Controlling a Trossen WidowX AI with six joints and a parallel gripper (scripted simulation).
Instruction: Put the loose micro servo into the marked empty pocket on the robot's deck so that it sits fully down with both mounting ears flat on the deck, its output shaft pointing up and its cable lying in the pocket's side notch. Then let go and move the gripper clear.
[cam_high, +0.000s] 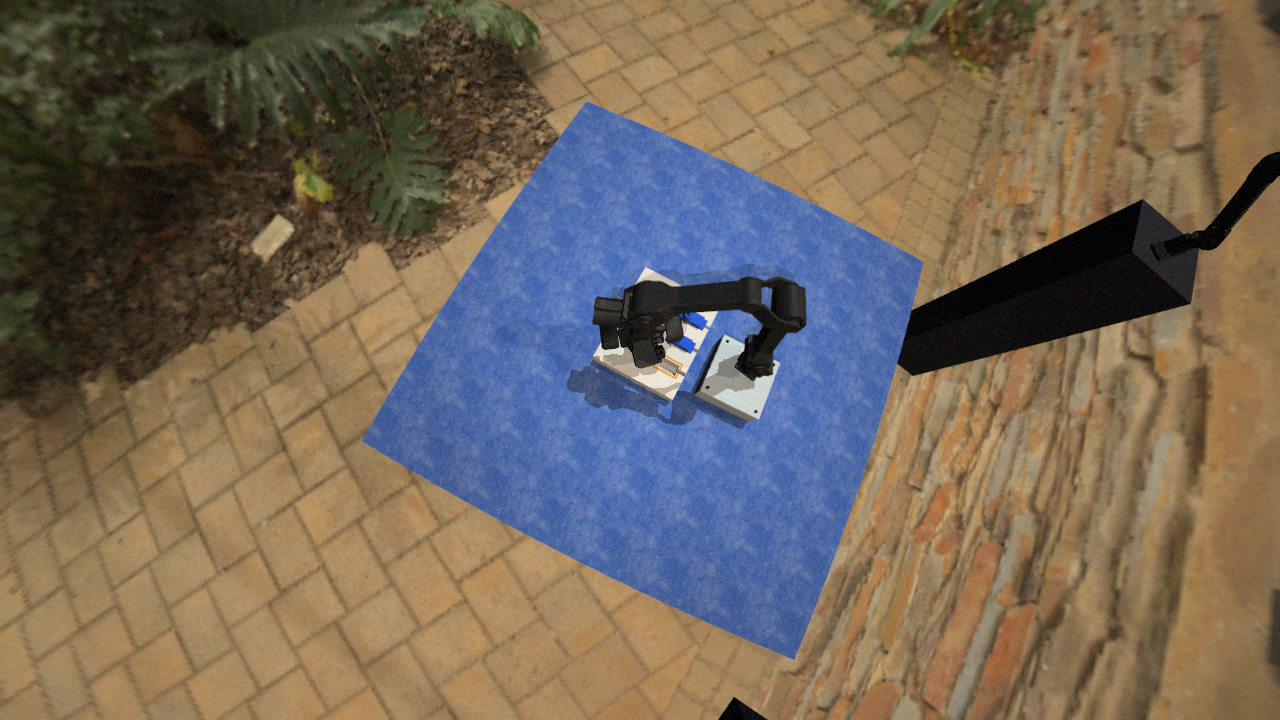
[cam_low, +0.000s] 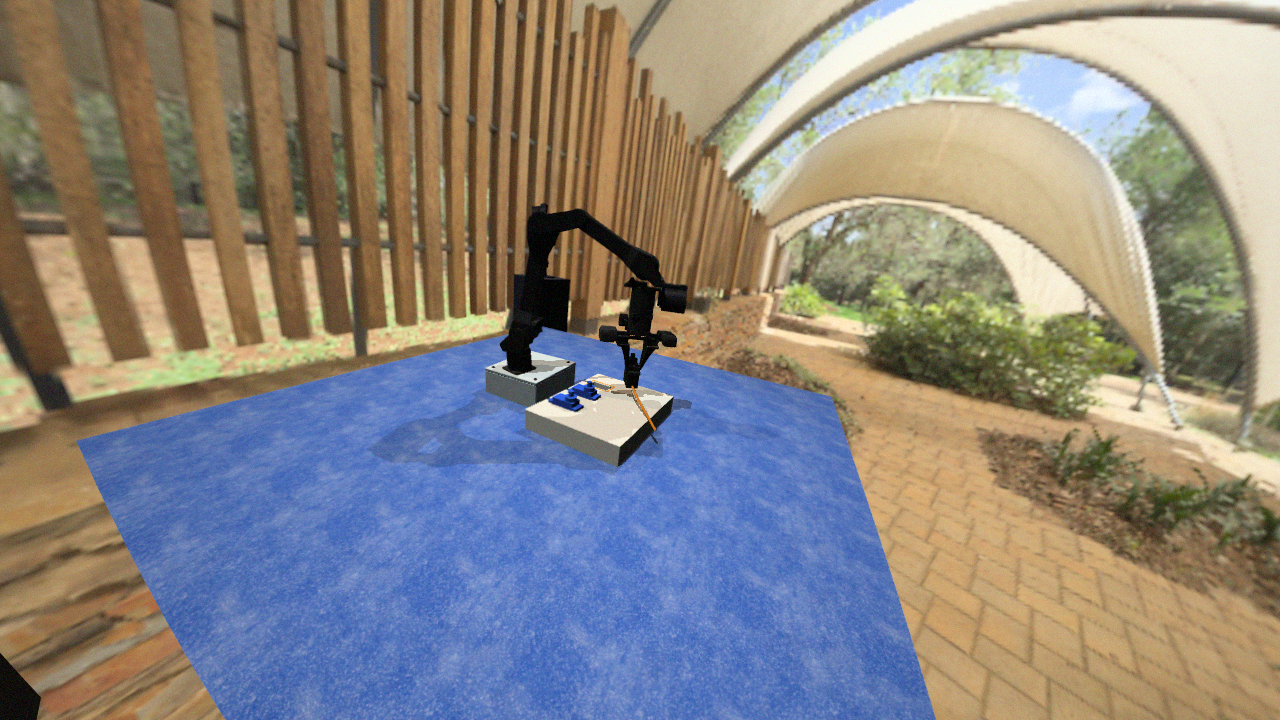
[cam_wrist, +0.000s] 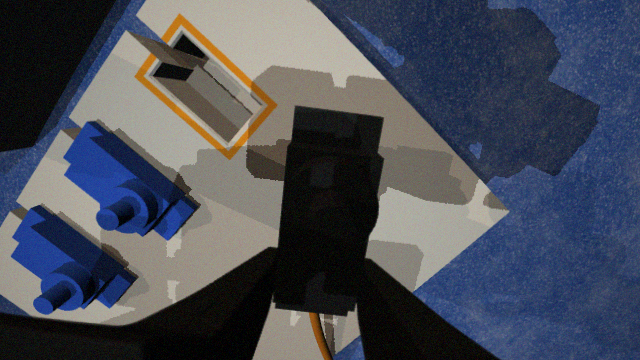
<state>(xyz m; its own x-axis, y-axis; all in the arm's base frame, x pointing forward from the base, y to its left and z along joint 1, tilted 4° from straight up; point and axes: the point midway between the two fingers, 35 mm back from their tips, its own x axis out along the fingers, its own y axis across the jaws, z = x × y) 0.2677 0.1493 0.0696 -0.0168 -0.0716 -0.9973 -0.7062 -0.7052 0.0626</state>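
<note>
Right now my gripper tip is 3 cm short of the pale deck, 7 cm to the left of it and 10 cm above it.
</note>
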